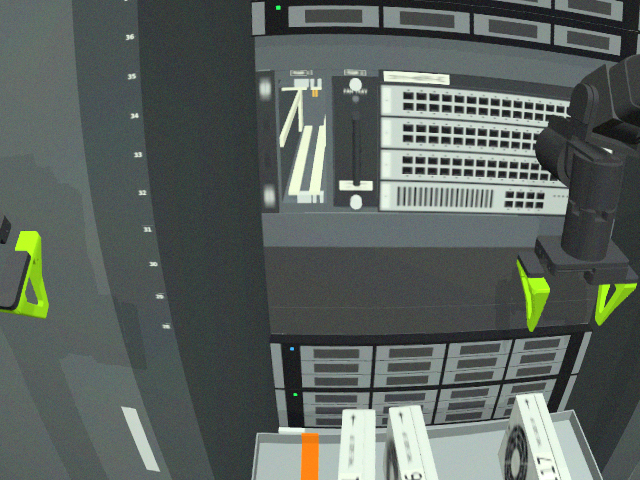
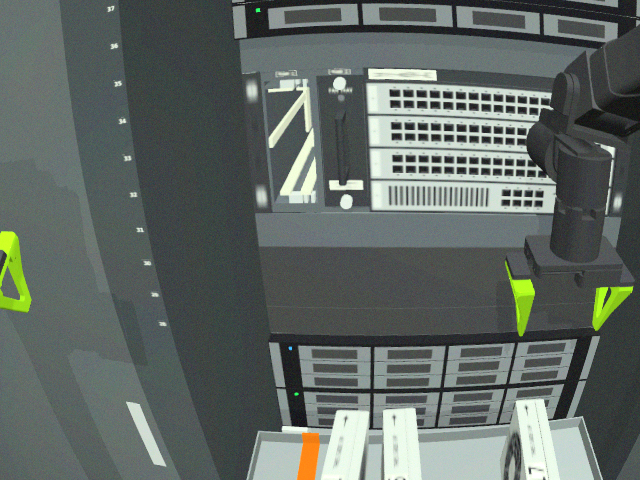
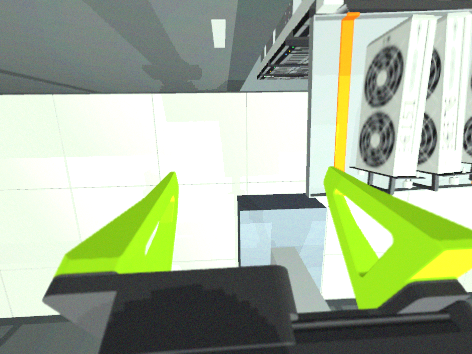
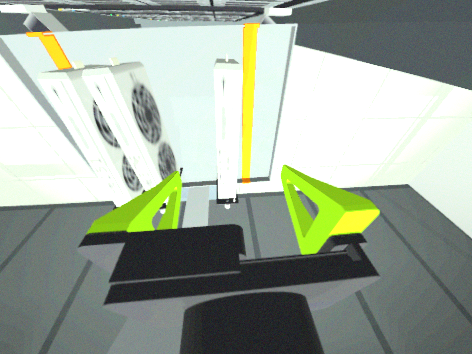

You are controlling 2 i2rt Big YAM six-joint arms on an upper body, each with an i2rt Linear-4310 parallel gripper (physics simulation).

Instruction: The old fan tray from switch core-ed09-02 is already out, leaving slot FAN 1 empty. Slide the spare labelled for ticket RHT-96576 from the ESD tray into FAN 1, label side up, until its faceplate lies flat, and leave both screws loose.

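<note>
Slot FAN 1 (image 1: 303, 160) (image 2: 289, 134) is open, with pale rails inside. Three white spares stand in the ESD tray (image 1: 470, 454) (image 2: 465, 457) (image 3: 322, 110) (image 4: 195, 110): a left one (image 1: 356, 444) (image 2: 345, 444) (image 3: 415, 100), a middle one (image 1: 410, 439) (image 2: 400, 444) (image 3: 452, 100) with a partly visible 6, and a right one (image 1: 540, 439) (image 2: 535, 444) (image 4: 226, 130) ending in 17. Full ticket numbers are unreadable. My right gripper (image 1: 565, 326) (image 2: 558, 331) (image 4: 231, 173) is open and empty, above the right spare. My left gripper (image 3: 252, 176) is open and empty, left of the tray.
A dark fan tray (image 1: 343, 155) (image 2: 356, 155) fills the slot beside FAN 1. Switch line cards (image 1: 444, 170) (image 2: 434, 170) lie right of it, partly behind my right arm. Servers (image 1: 336, 366) (image 2: 334, 366) sit behind the ESD tray. Orange strips (image 3: 344, 90) (image 4: 248, 100) cross that tray.
</note>
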